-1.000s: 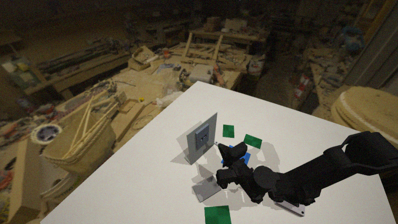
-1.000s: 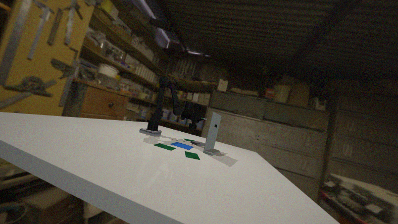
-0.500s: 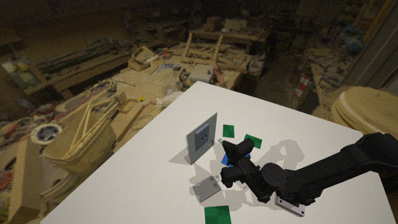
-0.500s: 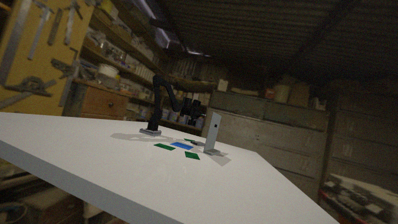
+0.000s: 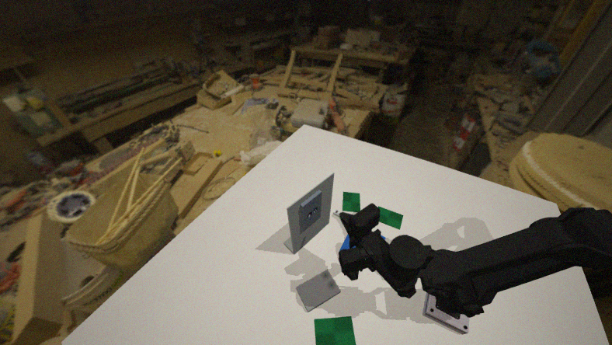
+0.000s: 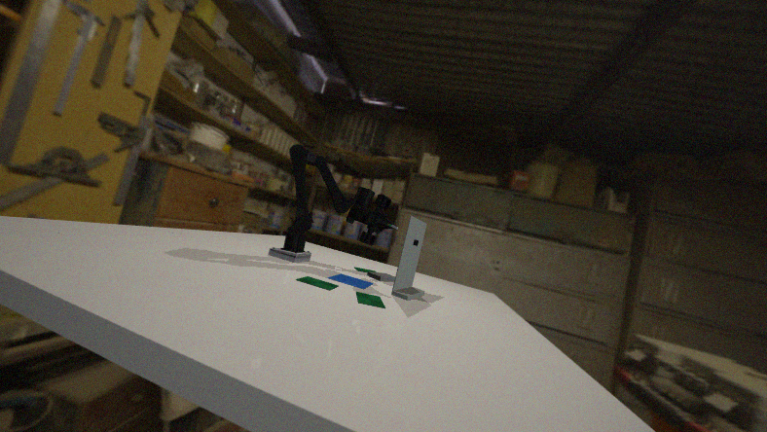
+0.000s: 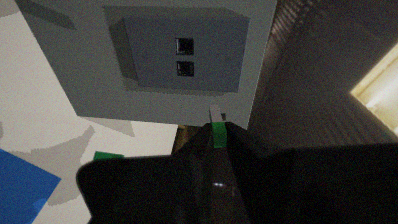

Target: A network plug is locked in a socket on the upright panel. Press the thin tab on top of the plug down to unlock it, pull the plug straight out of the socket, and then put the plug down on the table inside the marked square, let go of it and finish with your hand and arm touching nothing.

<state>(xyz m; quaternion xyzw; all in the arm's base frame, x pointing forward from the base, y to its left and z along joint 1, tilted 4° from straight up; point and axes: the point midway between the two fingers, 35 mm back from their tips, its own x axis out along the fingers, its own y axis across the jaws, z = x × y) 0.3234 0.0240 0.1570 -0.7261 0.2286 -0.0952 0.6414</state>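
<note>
My gripper tip is 20 cm above the blue square, 7 cm to the left of it and 7 cm past it. The rest, counted from my gripper tip: grey upright panel (10 cm below, 9 cm ahead); green network plug (1 cm ahead); flat grey plate (20 cm below, 13 cm to the left, 2 cm behind).
</note>
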